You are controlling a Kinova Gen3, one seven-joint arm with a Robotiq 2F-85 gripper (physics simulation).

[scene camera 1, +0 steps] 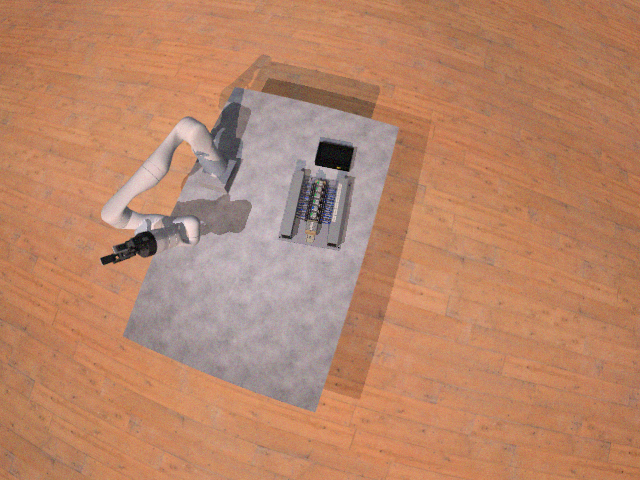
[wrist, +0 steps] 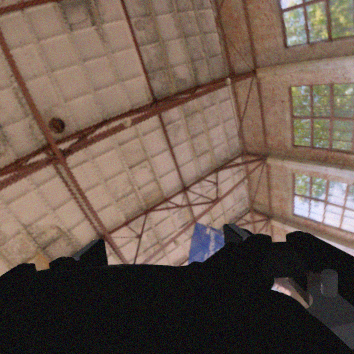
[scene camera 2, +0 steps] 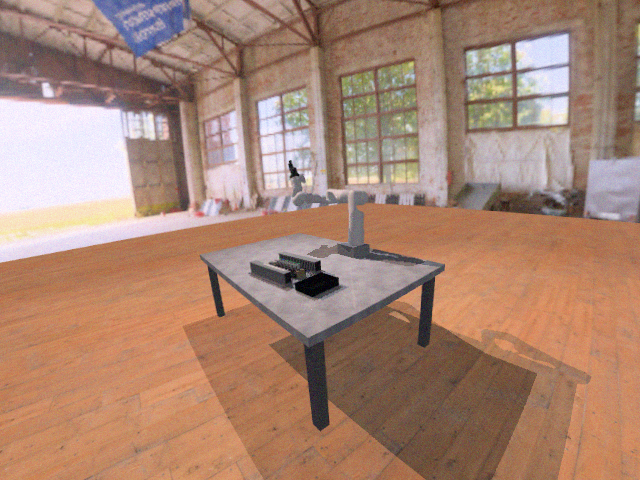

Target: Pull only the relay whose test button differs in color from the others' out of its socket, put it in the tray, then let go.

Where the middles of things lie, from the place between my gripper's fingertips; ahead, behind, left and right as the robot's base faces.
The mounting plate [scene camera 1: 320, 239] is 59 cm below my hand, 50 cm to the left of it and 42 cm ahead of it.
